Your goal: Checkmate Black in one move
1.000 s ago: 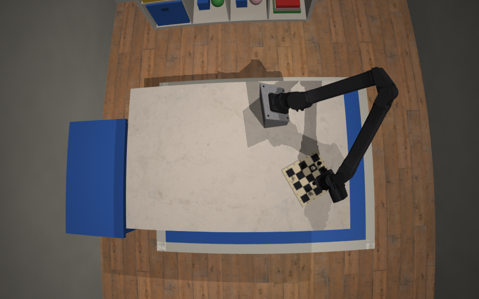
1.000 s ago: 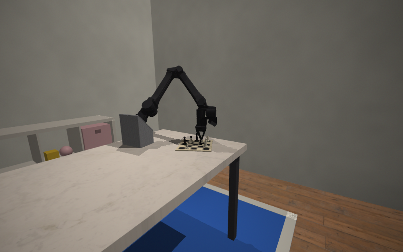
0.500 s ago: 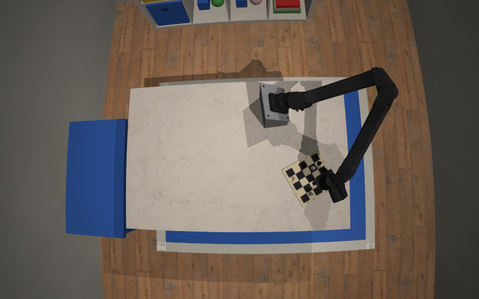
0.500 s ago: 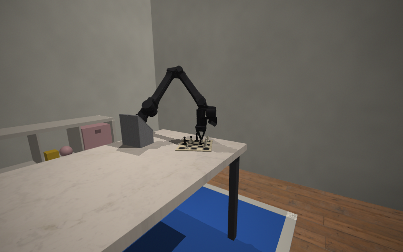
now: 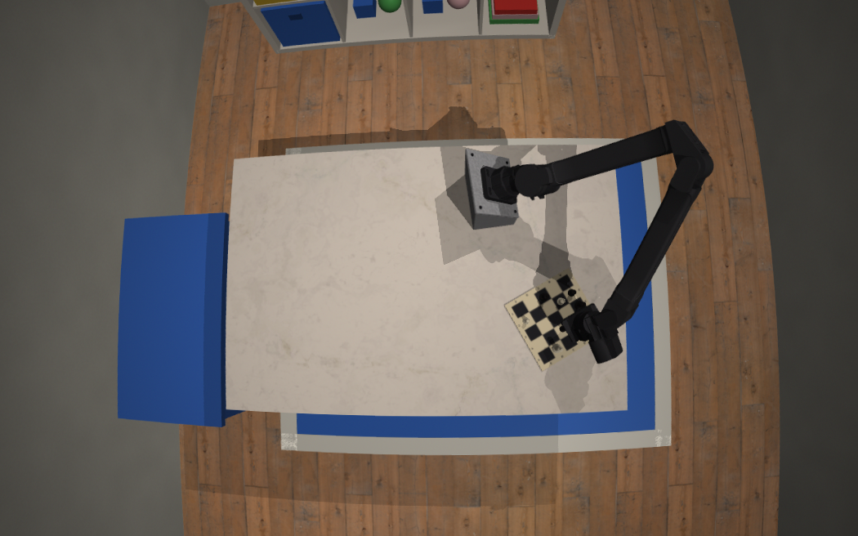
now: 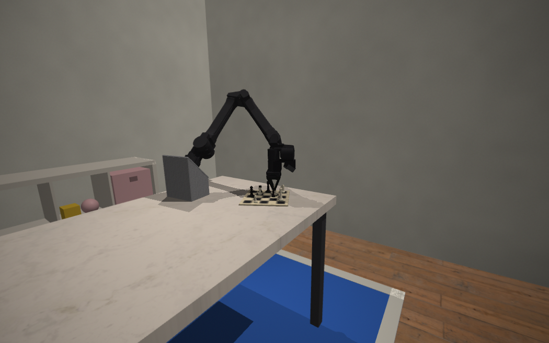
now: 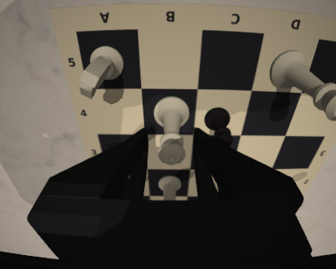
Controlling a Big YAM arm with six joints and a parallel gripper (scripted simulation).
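The white rook is 10 mm below my hand. Round my hand: black pawn (10 mm ahead, 30 mm to the right, 20 mm below); tall black piece (50 mm behind, 20 mm to the left); small chessboard (20 mm behind, 50 mm to the right, 40 mm below).
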